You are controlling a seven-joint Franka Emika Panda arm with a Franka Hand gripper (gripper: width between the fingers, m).
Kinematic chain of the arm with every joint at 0, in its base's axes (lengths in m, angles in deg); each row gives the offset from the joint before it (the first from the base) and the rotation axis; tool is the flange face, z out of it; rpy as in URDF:
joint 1: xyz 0 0 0.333 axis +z
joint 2: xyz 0 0 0 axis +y
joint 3: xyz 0 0 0.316 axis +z
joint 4: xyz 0.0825 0 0 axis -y
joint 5: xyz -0.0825 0 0.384 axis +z
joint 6: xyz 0 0 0 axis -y
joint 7: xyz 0.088 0 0 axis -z
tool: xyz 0 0 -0.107 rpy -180 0 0
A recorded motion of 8 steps. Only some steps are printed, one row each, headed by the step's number.
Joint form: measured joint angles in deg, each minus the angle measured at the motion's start. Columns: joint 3, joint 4, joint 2, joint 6, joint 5, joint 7, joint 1.
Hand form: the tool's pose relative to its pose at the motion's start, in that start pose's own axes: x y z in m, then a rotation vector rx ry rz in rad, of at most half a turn. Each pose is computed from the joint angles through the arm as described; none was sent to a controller.
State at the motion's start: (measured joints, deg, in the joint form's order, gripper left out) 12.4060 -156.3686 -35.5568 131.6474 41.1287 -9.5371 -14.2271
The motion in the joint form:
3: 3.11 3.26 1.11 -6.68 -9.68 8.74 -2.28
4: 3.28 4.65 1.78 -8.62 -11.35 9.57 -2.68
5: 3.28 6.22 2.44 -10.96 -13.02 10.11 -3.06
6: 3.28 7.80 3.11 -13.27 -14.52 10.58 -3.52
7: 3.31 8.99 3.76 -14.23 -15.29 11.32 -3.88
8: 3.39 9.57 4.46 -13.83 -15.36 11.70 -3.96
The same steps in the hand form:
3: 0.0006 -0.0128 0.0014 -0.1367 -0.0987 0.0196
4: 0.0039 -0.0156 -0.0007 -0.1560 -0.1219 0.0159
5: 0.0074 -0.0183 -0.0041 -0.1737 -0.1485 0.0093
6: 0.0111 -0.0204 -0.0079 -0.1903 -0.1736 0.0054
7: 0.0156 -0.0220 -0.0107 -0.1987 -0.1803 0.0125
8: 0.0196 -0.0231 -0.0103 -0.1984 -0.1755 0.0176

